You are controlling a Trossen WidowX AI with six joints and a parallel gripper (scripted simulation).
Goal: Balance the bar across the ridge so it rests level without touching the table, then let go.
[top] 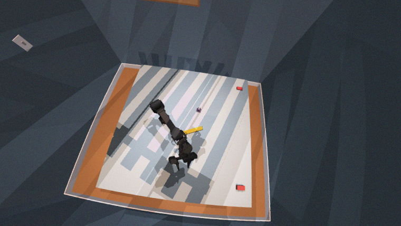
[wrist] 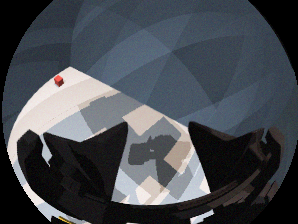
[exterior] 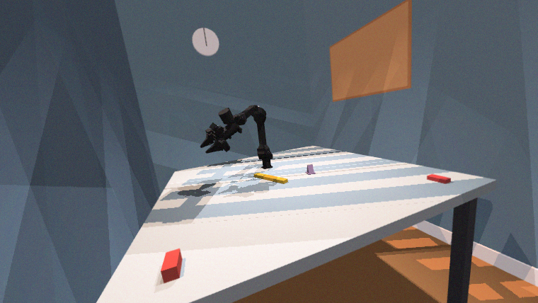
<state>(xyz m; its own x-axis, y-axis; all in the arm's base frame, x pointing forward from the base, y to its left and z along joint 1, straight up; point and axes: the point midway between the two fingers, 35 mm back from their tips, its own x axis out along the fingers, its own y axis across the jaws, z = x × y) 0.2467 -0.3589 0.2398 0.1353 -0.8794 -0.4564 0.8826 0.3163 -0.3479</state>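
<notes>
My gripper tip is now 32 cm to the right of the bar and 22 cm above it.
</notes>
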